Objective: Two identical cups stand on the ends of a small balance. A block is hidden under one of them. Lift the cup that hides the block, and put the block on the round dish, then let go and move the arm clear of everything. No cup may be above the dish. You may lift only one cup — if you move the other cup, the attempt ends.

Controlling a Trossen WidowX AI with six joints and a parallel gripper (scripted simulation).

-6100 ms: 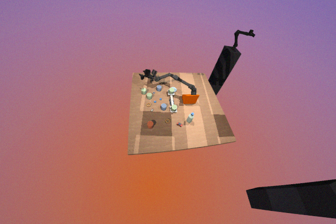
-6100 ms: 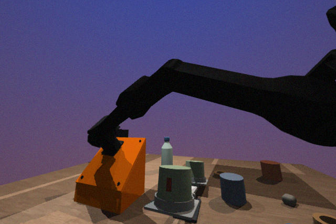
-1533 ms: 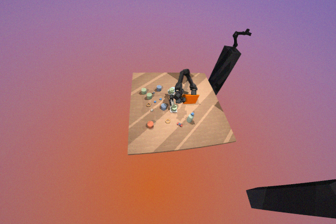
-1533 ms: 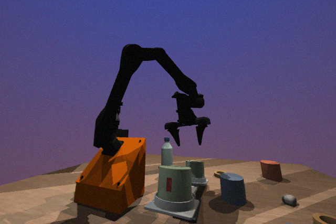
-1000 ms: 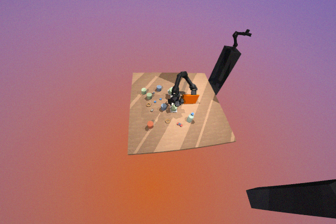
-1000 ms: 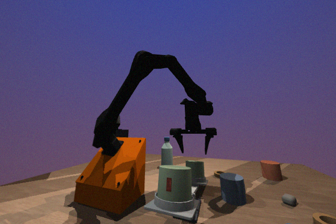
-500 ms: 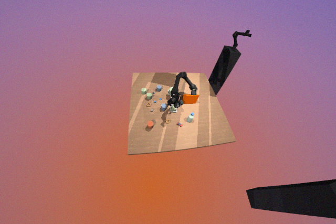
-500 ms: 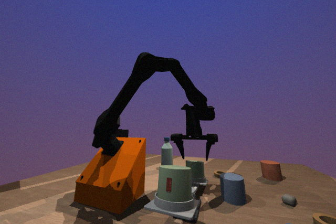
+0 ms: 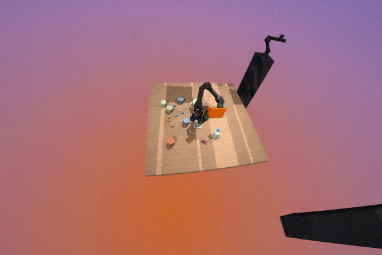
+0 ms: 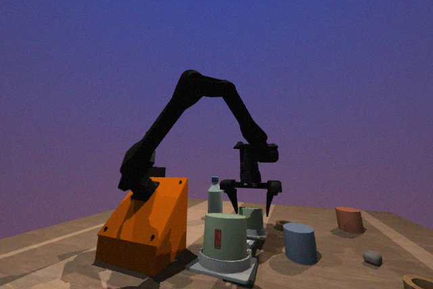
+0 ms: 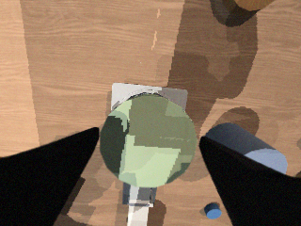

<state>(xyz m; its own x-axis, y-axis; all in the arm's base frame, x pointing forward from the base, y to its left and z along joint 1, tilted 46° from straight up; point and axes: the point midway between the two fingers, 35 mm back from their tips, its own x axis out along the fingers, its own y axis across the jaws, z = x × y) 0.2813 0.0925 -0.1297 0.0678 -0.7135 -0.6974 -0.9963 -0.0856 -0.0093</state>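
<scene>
Now: gripper tip 3 cm above the grey block. From my gripper tip the other things lie so: balance beam 1 cm ahead, 14 cm to the right, 3 cm below; then bottle 19 cm behind, 15 cm to the left, 4 cm above; then red toy 6 cm behind, 21 cm to the left, 6 cm below.
</scene>
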